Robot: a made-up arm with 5 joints.
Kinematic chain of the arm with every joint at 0, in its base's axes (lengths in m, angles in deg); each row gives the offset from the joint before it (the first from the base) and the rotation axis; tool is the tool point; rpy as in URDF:
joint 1: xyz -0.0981 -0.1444 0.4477 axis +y
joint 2: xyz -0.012 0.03 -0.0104 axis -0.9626 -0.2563 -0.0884
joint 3: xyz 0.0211 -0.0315 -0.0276 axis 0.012 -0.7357 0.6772
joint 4: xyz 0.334 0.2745 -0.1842 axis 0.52 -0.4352 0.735
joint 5: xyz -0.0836 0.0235 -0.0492 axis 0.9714 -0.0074 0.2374
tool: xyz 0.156 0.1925 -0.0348 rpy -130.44 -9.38 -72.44
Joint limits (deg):
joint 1: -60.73..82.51
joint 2: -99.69..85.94
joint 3: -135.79..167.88
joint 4: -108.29..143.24
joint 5: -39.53..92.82
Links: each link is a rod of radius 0.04 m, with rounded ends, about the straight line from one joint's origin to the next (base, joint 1, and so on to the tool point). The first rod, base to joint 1, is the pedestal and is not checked.
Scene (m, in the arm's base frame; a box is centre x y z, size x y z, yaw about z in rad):
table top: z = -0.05
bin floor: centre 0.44 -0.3 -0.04 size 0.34 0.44 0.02 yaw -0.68
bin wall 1: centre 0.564 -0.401 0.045 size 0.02 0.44 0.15 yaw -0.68
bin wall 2: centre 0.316 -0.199 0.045 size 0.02 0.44 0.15 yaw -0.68
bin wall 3: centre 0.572 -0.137 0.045 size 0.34 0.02 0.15 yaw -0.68
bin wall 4: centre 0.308 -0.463 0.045 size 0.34 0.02 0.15 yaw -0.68
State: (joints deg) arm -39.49 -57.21 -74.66 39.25 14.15
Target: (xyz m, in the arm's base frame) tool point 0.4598 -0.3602 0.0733
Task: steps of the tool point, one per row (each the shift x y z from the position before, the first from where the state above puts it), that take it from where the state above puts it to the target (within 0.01 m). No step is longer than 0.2 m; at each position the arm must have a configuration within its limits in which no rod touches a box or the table.
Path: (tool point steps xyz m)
1: 0.0587 -0.0905 0.0259
2: 0.0161 -0.0827 0.0224
3: -0.0105 -0.0700 0.0110
4: -0.0209 -0.0603 -0.0013
5: -0.0198 -0.0561 -0.0071
6: 0.0758 0.0403 -0.0044
7: 0.1078 -0.0008 -0.0230
8: 0.1098 -0.0532 -0.0467
9: 0.0795 -0.0992 -0.0690
10: 0.0250 -0.1229 -0.0838
11: -0.0373 -0.1164 -0.0859
12: -0.0895 -0.0819 -0.0734

